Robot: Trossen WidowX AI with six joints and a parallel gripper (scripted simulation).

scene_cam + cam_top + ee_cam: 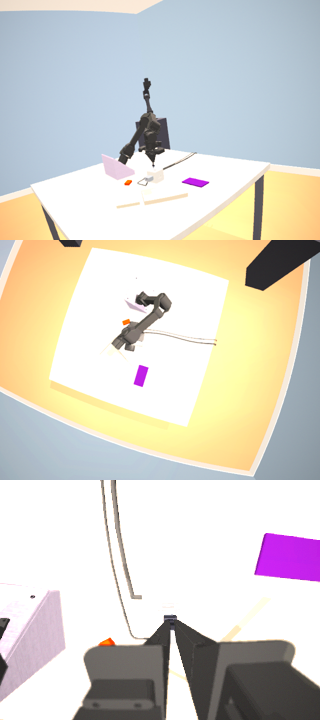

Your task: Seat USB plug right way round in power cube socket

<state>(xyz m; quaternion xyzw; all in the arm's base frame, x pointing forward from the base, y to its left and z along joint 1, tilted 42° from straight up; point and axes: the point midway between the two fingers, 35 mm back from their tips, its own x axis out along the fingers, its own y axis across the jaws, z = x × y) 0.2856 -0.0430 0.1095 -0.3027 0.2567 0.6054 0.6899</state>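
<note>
The dark USB plug lies 2 cm below my gripper tip. The rest, counted from my gripper tip: orange block: 13 cm to the right, 13 cm behind, 12 cm below; then purple card: 27 cm ahead, 13 cm below, 7 cm to the left.
</note>
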